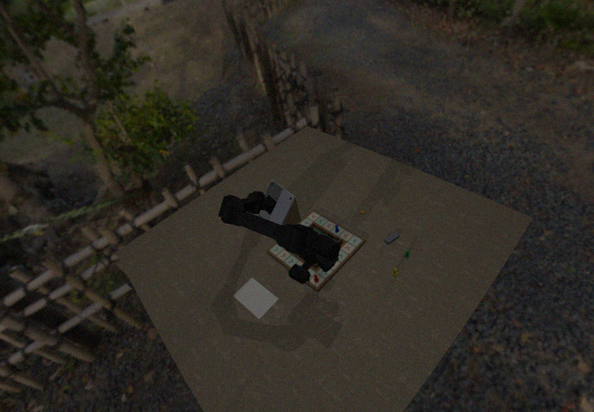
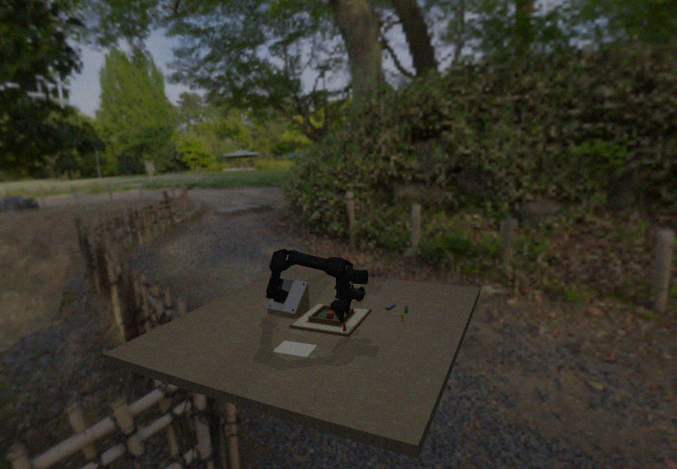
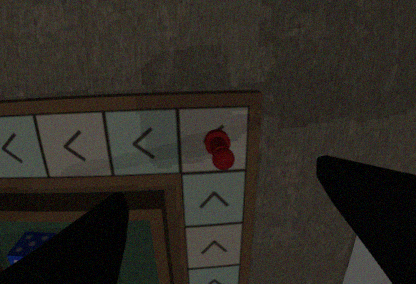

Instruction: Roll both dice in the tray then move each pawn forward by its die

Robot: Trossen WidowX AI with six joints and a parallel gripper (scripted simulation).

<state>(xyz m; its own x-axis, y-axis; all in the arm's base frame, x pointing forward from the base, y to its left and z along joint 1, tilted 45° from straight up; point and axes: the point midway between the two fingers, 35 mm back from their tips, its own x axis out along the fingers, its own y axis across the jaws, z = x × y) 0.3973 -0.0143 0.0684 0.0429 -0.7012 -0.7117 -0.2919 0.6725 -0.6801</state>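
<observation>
The red pawn is 4 cm below my gripper tip. From my gripper tip the other things lie so: white sheet (21 cm to the right, 10 cm behind, 7 cm below); blue pawn (20 cm to the left, 12 cm behind, 4 cm below); green tray (13 cm behind, 9 cm to the left, 6 cm below).
</observation>
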